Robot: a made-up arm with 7 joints.
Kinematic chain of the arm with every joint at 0, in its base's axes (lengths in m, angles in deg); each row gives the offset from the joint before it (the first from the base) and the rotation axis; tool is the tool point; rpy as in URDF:
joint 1: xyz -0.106 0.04 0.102 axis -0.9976 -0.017 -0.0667
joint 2: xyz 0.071 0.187 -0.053 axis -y
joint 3: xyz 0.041 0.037 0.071 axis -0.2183 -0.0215 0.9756
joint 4: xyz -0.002 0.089 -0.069 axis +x
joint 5: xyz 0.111 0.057 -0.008 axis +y
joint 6: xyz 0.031 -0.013 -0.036 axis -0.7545 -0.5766 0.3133
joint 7: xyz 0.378 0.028 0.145 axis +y
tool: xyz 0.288 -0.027 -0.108 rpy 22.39 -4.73 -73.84
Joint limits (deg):
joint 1: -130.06..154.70
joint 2: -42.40..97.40
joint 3: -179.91..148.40
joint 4: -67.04..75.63
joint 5: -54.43..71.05
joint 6: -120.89..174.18
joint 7: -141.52..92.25
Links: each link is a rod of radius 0.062 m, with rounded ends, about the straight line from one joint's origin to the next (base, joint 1, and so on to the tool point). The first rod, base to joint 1, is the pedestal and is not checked.
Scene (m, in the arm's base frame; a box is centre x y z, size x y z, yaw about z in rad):
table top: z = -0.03
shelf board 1: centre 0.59 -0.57 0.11 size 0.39 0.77 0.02 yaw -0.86
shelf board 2: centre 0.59 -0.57 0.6 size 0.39 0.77 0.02 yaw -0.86
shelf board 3: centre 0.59 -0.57 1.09 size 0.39 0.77 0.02 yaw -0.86
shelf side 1: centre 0.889 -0.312 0.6 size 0.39 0.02 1 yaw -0.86
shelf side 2: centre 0.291 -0.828 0.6 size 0.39 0.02 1 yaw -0.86
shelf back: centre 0.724 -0.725 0.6 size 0.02 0.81 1 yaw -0.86
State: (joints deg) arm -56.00 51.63 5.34 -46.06 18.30 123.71 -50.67
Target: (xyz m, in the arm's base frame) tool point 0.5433 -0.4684 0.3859
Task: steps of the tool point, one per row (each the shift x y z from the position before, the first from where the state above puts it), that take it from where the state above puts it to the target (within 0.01 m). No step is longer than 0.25 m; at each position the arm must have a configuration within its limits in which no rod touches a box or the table.
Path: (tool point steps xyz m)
1: 0.1088 -0.1390 0.1111
2: 0.0753 -0.1900 0.0752
3: 0.0273 -0.2161 0.0252
4: -0.0235 -0.2102 -0.0300
5: -0.0651 -0.1729 -0.0804
6: -0.0895 -0.1127 -0.1158
7: -0.0942 -0.0426 -0.1291
8: 0.0498 -0.0597 0.0042
9: 0.0468 -0.0536 0.0012
10: 0.0420 -0.0476 -0.0015
11: 0.0358 -0.0417 -0.0038

